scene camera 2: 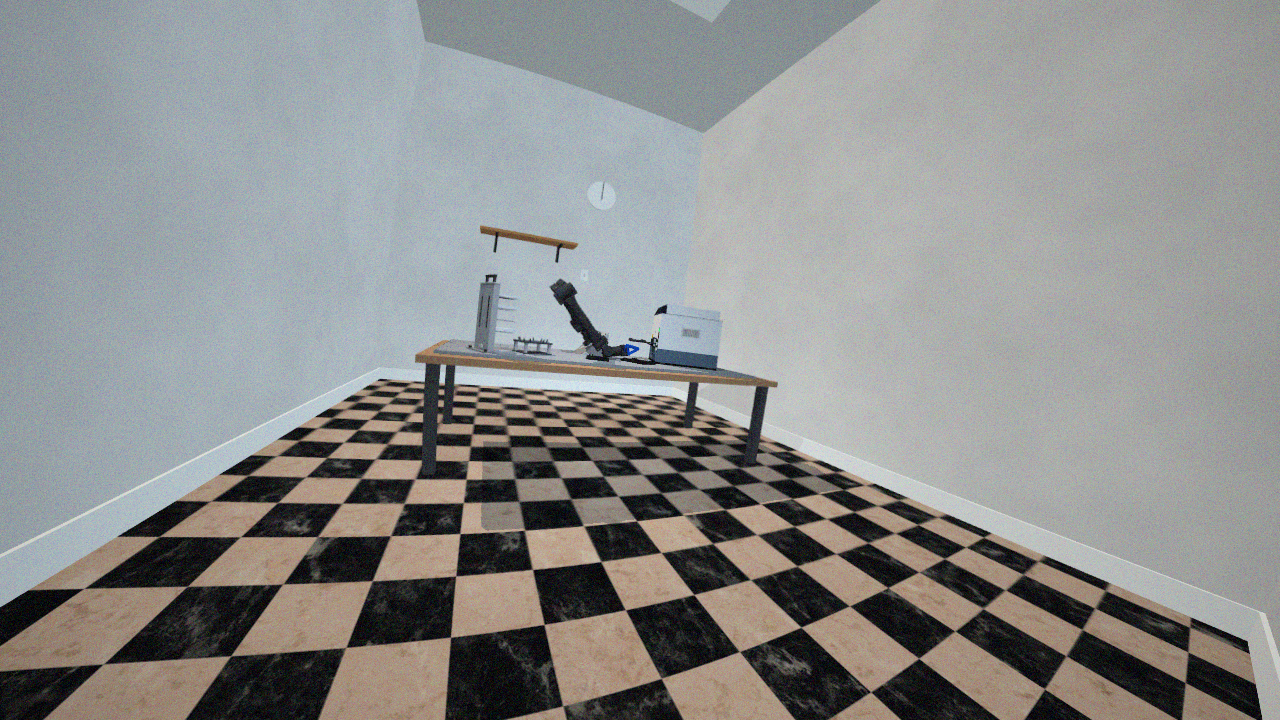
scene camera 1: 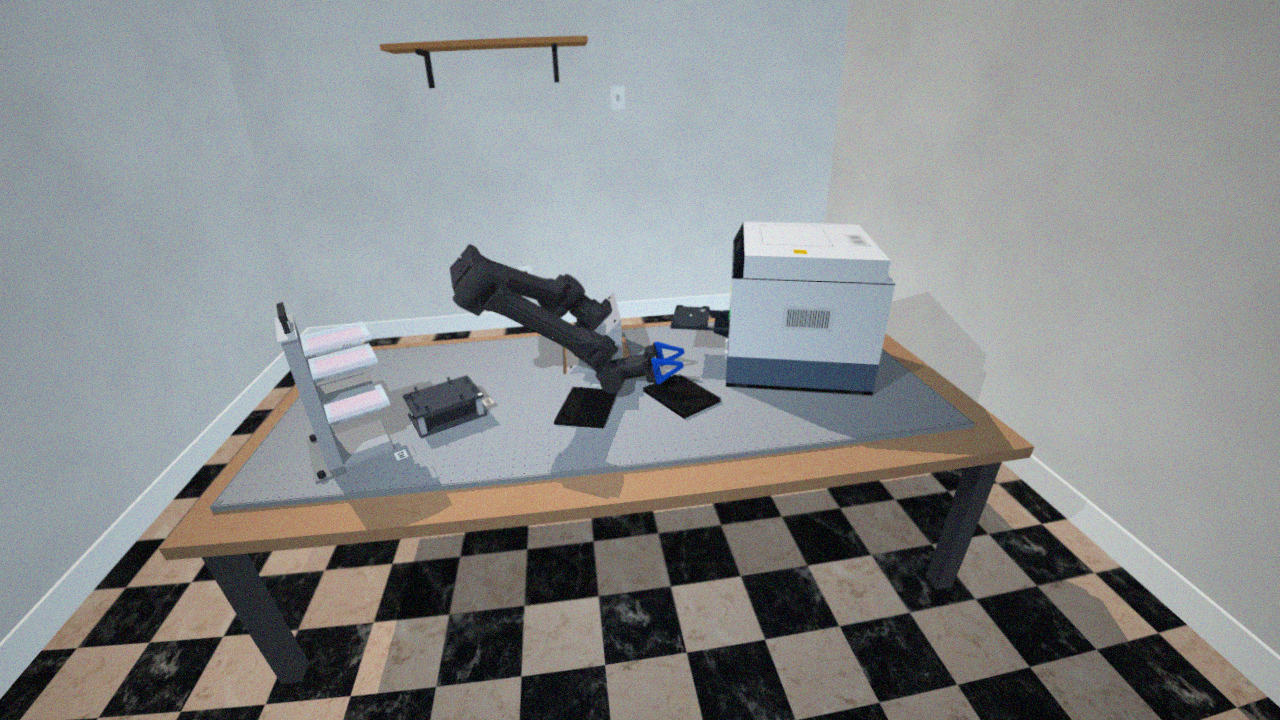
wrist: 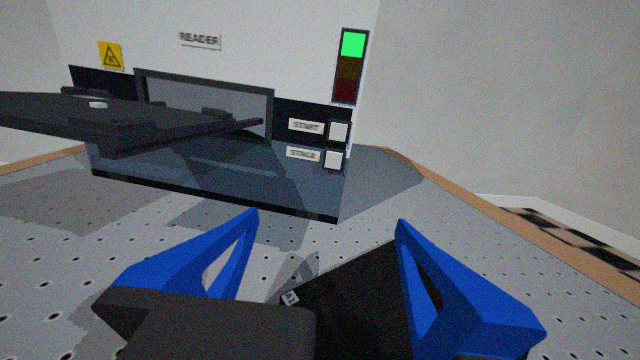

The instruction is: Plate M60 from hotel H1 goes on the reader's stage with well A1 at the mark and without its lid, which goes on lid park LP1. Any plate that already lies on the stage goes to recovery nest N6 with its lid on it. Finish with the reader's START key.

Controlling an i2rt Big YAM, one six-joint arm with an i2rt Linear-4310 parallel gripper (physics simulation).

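Seen in the pictures: gripper, fingertip midpoint: [scene camera 2: 637, 348] [scene camera 1: 683, 357] [wrist: 326, 219]; arm's base, origin of the base link: [scene camera 1: 597, 320].
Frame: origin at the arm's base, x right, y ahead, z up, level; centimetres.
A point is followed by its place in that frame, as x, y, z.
Note:
My gripper [scene camera 1: 682, 357] {-20.5, 25.4, -1.7} [scene camera 2: 636, 350] {-20.5, 25.4, -1.7} [wrist: 326, 219] {-20.5, 25.4, -1.7} is open with nothing between its blue fingers. It is low over the pegboard, in front of the reader [scene camera 1: 805, 308] {-47.9, 35.3, 13.8} [scene camera 2: 689, 343] {-48.8, 35.5, 5.1} [wrist: 280, 55] {-33.7, 21.4, 9.2}. The reader's dark stage [scene camera 1: 691, 316] {-26.1, 10.2, 3.2} [wrist: 165, 117] {-25.1, 14.2, 3.1} sticks out at the left in the wrist view; no plate shows on it. The START key [wrist: 338, 132] {-30.8, 28.0, 2.6} is above the STAGE key [wrist: 333, 160] {-30.8, 28.0, -0.5}. The green lamp [wrist: 354, 45] {-31.3, 28.3, 10.8} is lit. The hotel [scene camera 1: 308, 394] {60.7, 49.4, 10.1} [scene camera 2: 487, 313] {63.6, 46.9, 8.3} holds plates [scene camera 1: 335, 337] {56.0, 41.0, 18.3} [scene camera 1: 341, 361] {56.1, 41.5, 13.0} [scene camera 1: 356, 403] {56.0, 41.0, 2.3} at the far left. Their labels are unreadable, so M60 cannot be told.
A black pad [scene camera 1: 682, 395] {-18.4, 34.0, -7.9} [wrist: 360, 300] {-19.2, 28.8, -7.9} marked A1 lies under and beside my right finger. Another black pad [scene camera 1: 586, 407] {5.7, 34.9, -8.1} lies to its left. A dark raised stand [scene camera 1: 444, 401] {39.0, 34.3, -3.1} [scene camera 2: 532, 342] {41.2, 38.0, -3.3} with pegs is near the hotel. A pale upright panel [scene camera 1: 614, 315] {-4.4, 8.2, 4.5} stands behind the arm.

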